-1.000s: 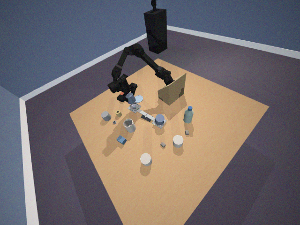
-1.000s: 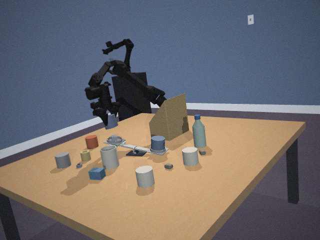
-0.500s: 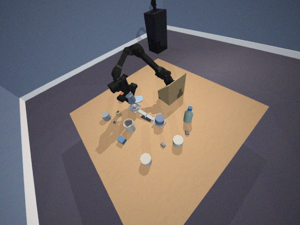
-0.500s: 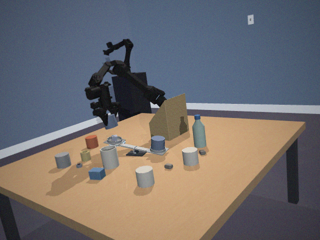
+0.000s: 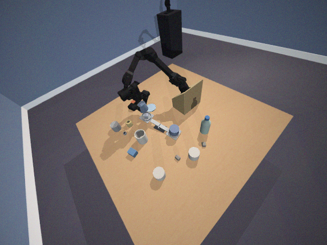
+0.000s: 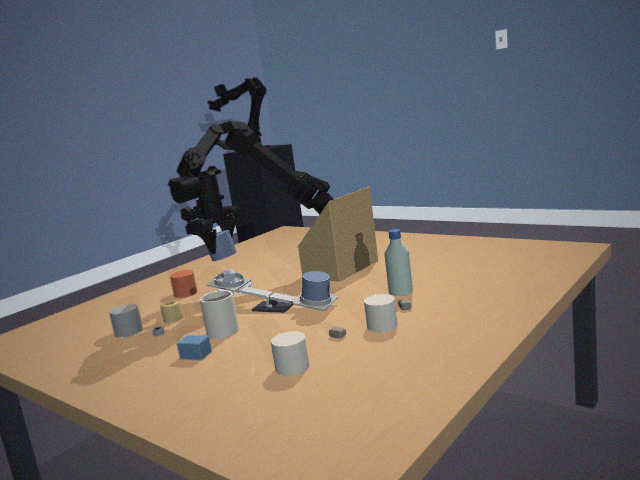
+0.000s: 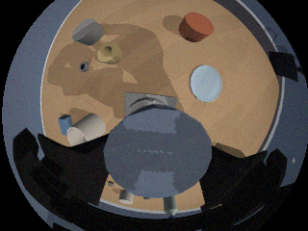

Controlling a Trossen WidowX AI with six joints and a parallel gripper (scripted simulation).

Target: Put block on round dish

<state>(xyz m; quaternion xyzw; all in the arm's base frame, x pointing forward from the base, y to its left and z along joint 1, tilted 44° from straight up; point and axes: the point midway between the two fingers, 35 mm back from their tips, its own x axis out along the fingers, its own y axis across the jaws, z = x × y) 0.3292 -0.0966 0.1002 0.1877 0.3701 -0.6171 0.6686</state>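
Now: gripper tip 7 cm above the grey block, 2 cm to the right of it and 1 cm short of it. Also, from my gripper tip: yellow ring (14 cm below, 14 cm ahead, 8 cm to the right); then round pale-blue dish (16 cm below, 11 cm behind, 10 cm to the right); then white cup (14 cm ahead, 13 cm to the left, 12 cm below).
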